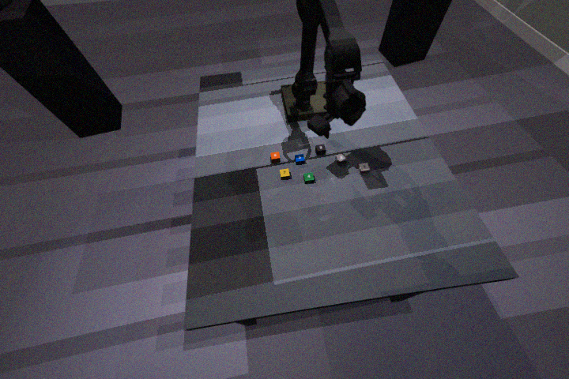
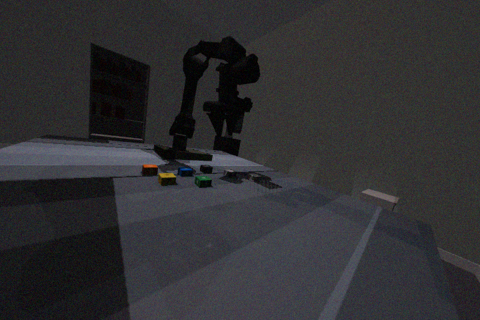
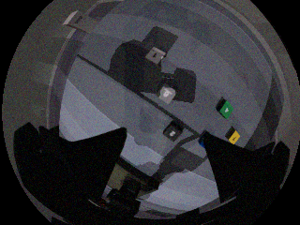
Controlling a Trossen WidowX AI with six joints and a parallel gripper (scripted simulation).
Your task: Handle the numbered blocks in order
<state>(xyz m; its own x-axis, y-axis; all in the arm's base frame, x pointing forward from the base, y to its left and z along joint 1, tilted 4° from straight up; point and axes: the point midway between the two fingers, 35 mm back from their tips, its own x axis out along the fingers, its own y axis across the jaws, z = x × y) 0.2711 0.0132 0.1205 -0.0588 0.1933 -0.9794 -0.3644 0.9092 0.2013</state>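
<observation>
My gripper tip is now 6 cm past the orange block, 20 cm to the left of it and 12 cm above it. The rest, counted from my gripper tip: grey block 3 cm ahead, 2 cm to the left, 12 cm below; dark block 4 cm behind, 3 cm to the right, 12 cm below; blue block 2 cm behind, 12 cm to the right, 12 cm below.
</observation>
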